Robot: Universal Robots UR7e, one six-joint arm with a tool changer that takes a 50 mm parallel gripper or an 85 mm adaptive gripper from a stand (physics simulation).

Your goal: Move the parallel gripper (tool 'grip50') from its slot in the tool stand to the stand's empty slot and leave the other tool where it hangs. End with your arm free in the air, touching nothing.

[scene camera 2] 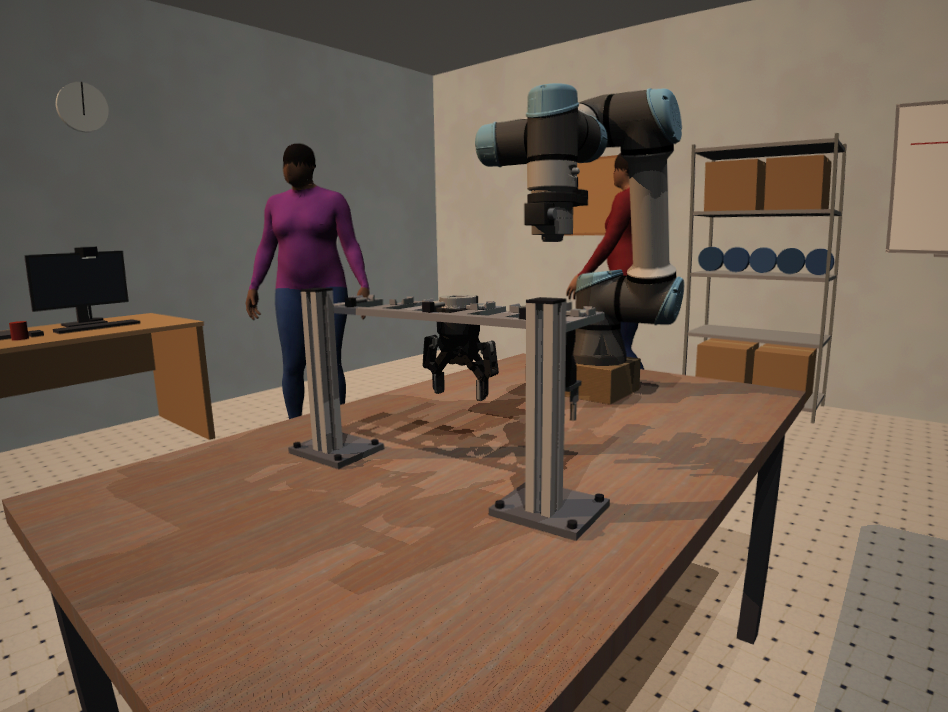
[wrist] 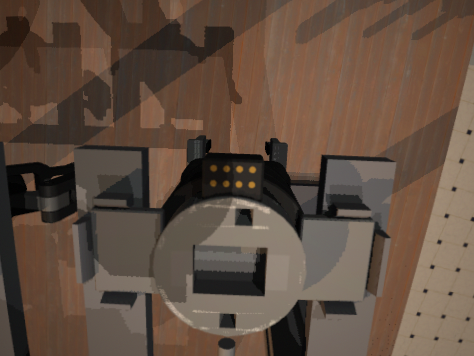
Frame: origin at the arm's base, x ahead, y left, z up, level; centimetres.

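Seen in the pictures: end effector, tool point: (scene camera 2: 552,234); arm's base, origin of the base link: (scene camera 2: 596,359).
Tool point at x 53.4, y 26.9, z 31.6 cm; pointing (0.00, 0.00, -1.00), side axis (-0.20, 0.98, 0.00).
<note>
Offsets run from my tool point to a thing's top centre. "*": to the spot under its first point. Level surfaces: height alone.
The parallel gripper (scene camera 2: 573,402) (wrist: 238,148) hangs in the slot at the right end of the tool stand (scene camera 2: 544,406) (wrist: 114,322), its fingers apart with nothing between them. The right post partly hides it in the scene view. Its round pale coupling disc {* dx +0.6, dy -2.3, dz -10.2 cm} (wrist: 172,270) faces up in the wrist view. The adaptive gripper (scene camera 2: 458,344) (wrist: 51,200) hangs in the middle slot. The empty slot {* dx +14.8, dy -24.9, dz -12.3 cm} (scene camera 2: 380,311) is at the left end. My arm's tool changer (scene camera 2: 547,218) carries no tool and is in the air above the stand, apart from it.
The stand's left post {* dx +21.2, dy -36.3, dz -24.1 cm} (scene camera 2: 318,375) rises from a bolted plate on the wooden table {dz -40.2 cm} (scene camera 2: 306,582). A person in purple (scene camera 2: 310,237) stands behind the table on the left. A person in red (scene camera 2: 615,229) is partly hidden behind the arm. A shelf unit (scene camera 2: 758,212) stands at the back right.
</note>
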